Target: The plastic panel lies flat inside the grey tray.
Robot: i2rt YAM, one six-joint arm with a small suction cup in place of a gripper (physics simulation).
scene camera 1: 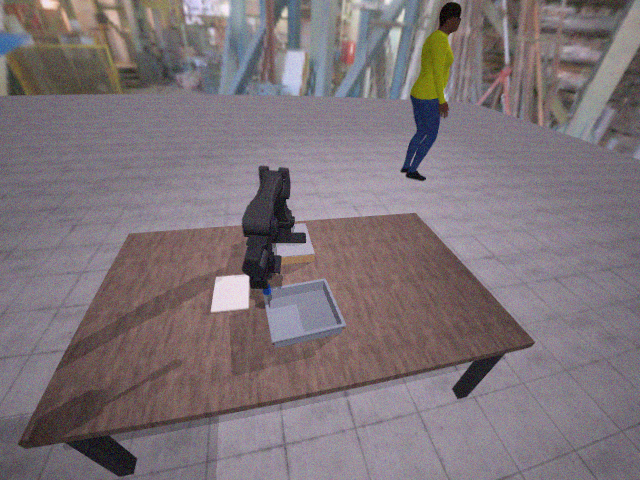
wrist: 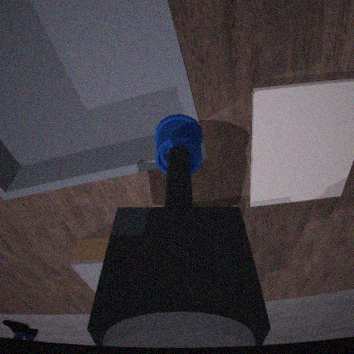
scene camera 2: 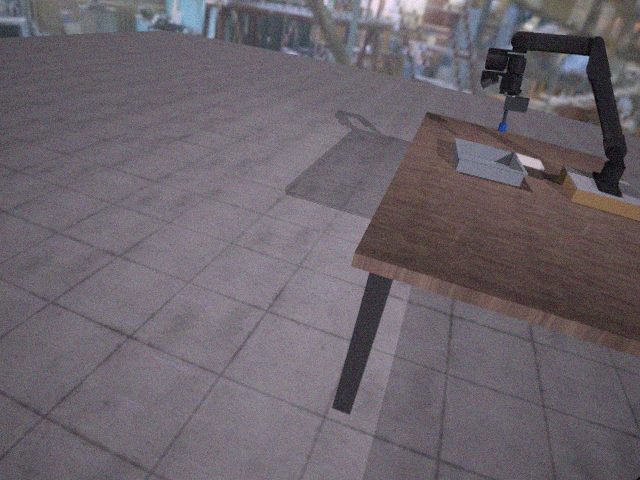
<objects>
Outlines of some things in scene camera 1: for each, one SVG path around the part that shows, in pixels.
A white plastic panel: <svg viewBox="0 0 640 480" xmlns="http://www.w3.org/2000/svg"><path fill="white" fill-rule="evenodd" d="M249 276L244 274L216 277L211 313L249 309Z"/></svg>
A grey tray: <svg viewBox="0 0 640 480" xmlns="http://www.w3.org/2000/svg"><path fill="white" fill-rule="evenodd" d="M326 278L273 287L269 295L263 294L271 339L275 348L342 333L346 323Z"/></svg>
</objects>
